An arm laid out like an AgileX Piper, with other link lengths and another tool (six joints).
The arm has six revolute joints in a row. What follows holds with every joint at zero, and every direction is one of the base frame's.
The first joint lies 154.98 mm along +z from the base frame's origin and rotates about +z.
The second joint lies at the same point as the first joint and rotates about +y.
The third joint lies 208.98 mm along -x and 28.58 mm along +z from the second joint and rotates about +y.
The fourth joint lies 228.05 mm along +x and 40.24 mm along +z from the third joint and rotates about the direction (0.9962, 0, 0.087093).
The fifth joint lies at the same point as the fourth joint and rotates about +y.
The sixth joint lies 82.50 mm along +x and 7.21 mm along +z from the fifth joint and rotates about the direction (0.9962, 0, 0.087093).
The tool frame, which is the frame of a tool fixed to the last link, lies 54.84 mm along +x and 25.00 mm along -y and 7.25 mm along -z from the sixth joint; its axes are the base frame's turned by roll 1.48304, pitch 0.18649 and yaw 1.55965 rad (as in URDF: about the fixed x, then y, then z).
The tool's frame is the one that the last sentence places.
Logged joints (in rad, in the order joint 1, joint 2, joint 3, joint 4, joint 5, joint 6), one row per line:
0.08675, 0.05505, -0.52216, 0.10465, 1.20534, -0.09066
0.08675, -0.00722, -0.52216, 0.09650, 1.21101, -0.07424
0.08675, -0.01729, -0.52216, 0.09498, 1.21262, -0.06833
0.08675, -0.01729, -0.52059, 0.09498, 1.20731, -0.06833
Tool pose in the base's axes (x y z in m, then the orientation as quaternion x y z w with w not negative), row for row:
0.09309, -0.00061, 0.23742, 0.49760, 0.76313, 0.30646, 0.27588
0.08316, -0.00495, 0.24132, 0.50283, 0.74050, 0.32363, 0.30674
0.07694, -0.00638, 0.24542, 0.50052, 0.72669, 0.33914, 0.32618
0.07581, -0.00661, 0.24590, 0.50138, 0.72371, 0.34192, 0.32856
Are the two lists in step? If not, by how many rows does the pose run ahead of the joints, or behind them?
The pose runs 1 row behind the joints: the pose in row i belongs to the joints in row i - 1.
